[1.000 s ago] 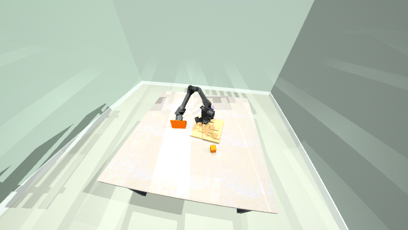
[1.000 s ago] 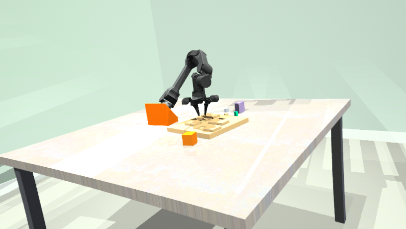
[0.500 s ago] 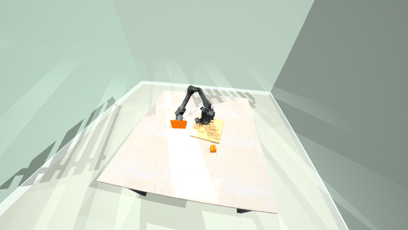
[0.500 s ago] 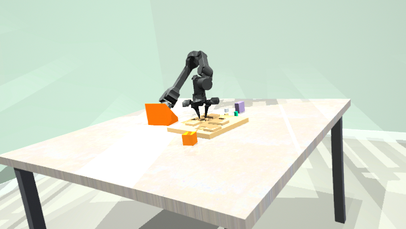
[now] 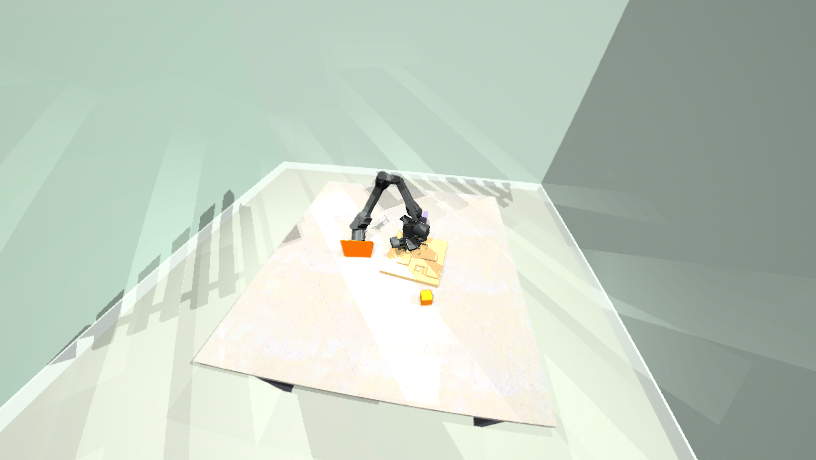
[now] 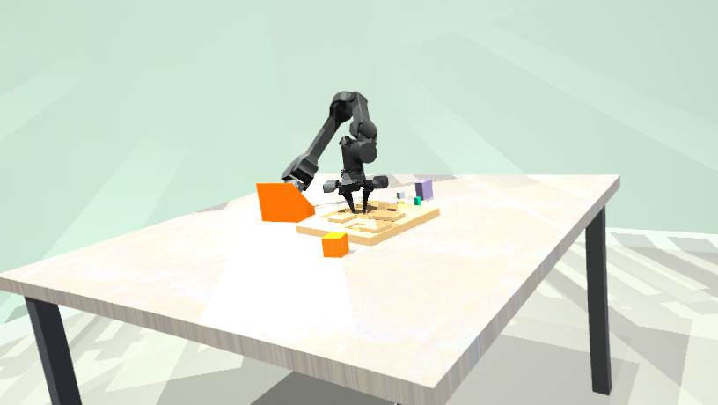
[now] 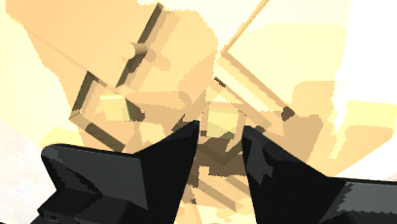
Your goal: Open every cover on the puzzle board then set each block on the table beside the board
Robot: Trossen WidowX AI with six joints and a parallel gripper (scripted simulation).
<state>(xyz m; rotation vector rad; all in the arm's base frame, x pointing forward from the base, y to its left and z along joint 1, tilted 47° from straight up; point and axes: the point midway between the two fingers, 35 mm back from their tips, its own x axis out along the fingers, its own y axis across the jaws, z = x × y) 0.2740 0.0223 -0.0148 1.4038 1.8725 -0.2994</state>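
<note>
Right now the grey block is 270 mm to the left of my gripper tip, 20 mm behind it and 10 mm below it. Round my gripper tip: purple block: 280 mm to the left, 70 mm ahead; orange cube: 270 mm to the right, 120 mm ahead; green block: 190 mm to the left, 90 mm ahead, 10 mm below.
</note>
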